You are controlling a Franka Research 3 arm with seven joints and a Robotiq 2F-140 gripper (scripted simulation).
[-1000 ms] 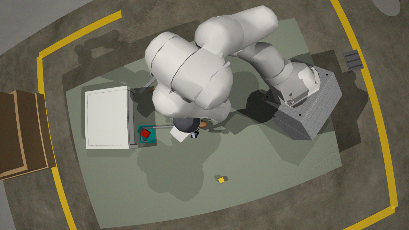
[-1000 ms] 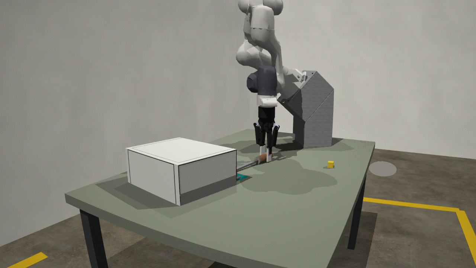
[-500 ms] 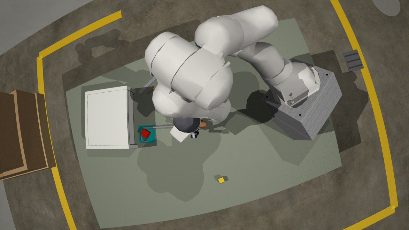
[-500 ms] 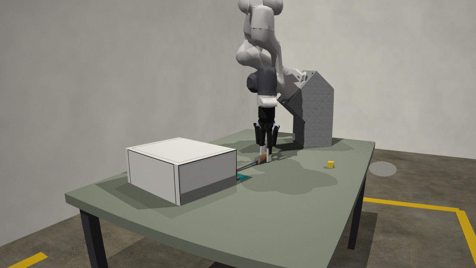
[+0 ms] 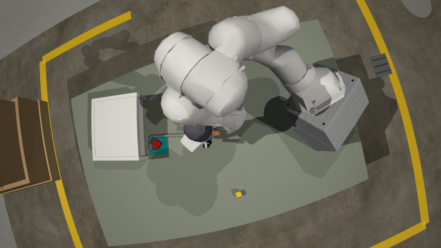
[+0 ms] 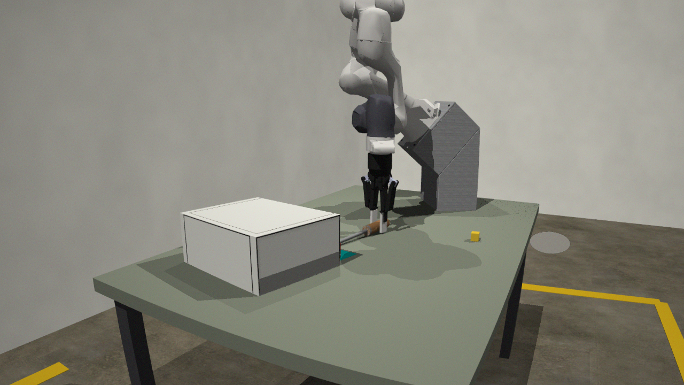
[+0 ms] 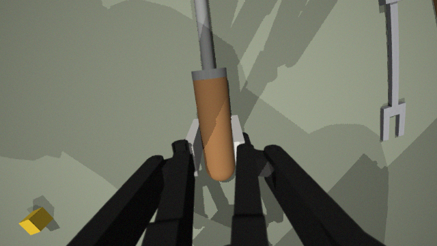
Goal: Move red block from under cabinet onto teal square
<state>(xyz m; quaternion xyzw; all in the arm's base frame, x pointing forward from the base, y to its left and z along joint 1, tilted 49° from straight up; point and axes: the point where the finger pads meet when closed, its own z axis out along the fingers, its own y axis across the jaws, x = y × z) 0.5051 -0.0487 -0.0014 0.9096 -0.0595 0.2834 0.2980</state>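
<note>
Right now my hand is 14 cm short of the grey hook tool, 1 cm to the left of it and 2 cm above it. The rest, counted from my hand: grey fork-ended tool 1 cm behind, 20 cm to the right, 3 cm below; then wooden stick 10 cm ahead, 26 cm to the right, 3 cm below; then teal square 26 cm ahead, 4 cm to the right, 4 cm below.
</note>
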